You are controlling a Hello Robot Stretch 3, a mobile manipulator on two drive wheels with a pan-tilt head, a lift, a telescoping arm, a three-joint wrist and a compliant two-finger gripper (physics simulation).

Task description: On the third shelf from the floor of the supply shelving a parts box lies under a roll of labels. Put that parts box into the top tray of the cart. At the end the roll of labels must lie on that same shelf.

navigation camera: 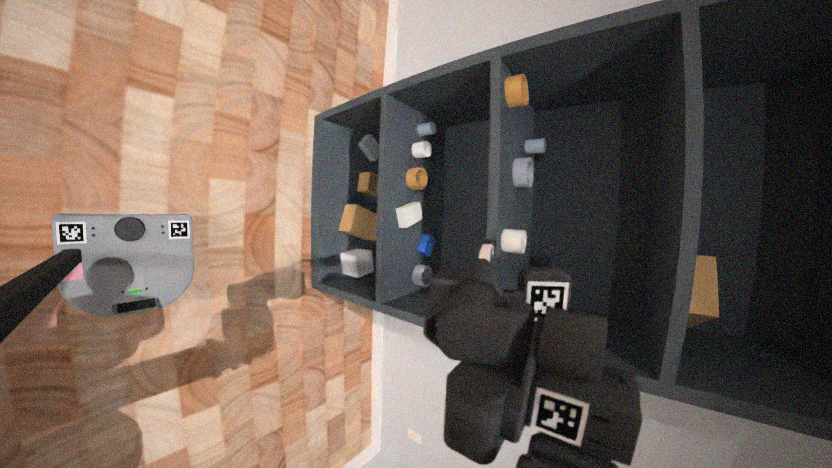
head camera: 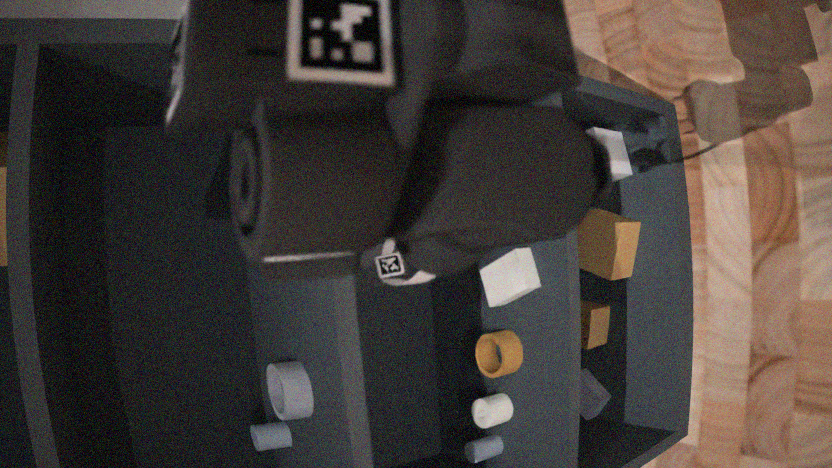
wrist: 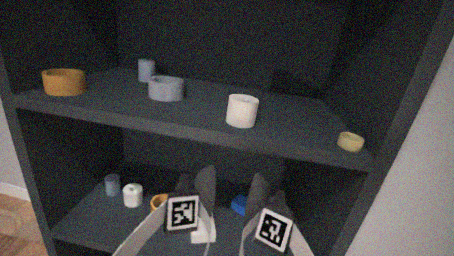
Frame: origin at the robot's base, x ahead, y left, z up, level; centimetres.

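Seen in the pictures: robot's base, origin of its link: point(navigation camera: 130, 228).
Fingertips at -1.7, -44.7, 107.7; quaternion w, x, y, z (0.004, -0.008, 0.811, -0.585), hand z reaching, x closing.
Offsets run from my fingertips to a thing's middle, as dx, dy, dz.
The third shelf point(head camera: 308, 325) point(navigation camera: 495, 116) point(wrist: 200, 114) of the dark supply shelving bears a white roll @(+0.5, -35.7, -5.6) point(navigation camera: 513, 240) point(wrist: 242, 111), a grey roll @(+23.0, -46.2, -6.2) point(head camera: 290, 391) point(navigation camera: 523, 172) point(wrist: 166, 88), a blue-grey cylinder @(+35.4, -59.5, -5.1) point(head camera: 271, 436) point(navigation camera: 535, 145) point(wrist: 146, 70), an orange roll @(+47.7, -37.2, -6.1) point(navigation camera: 516, 90) point(wrist: 64, 82) and a small yellow roll point(wrist: 351, 142). I cannot make out a parts box under any roll. My gripper point(wrist: 231, 186) is open and empty; in the wrist view its fingers stand before the opening below this shelf. The arm covers part of the shelving in the head view. The cart does not show.
The shelf below holds a white box @(+7.8, -42.8, -52.3) point(head camera: 510, 277) point(navigation camera: 409, 214), an orange ring @(+23.5, -46.7, -51.8) point(head camera: 517, 352) point(navigation camera: 424, 178), a white roll @(+36.7, -48.9, -51.3) point(head camera: 492, 410) point(navigation camera: 421, 149) and a blue block @(-6.6, -56.0, -52.3) point(navigation camera: 426, 245) point(wrist: 239, 205). Boxes lie at the bottom. An orange box @(-13.2, -55.4, +42.1) point(navigation camera: 705, 288) stands higher up. My base point(navigation camera: 157, 261) is on the wood floor.
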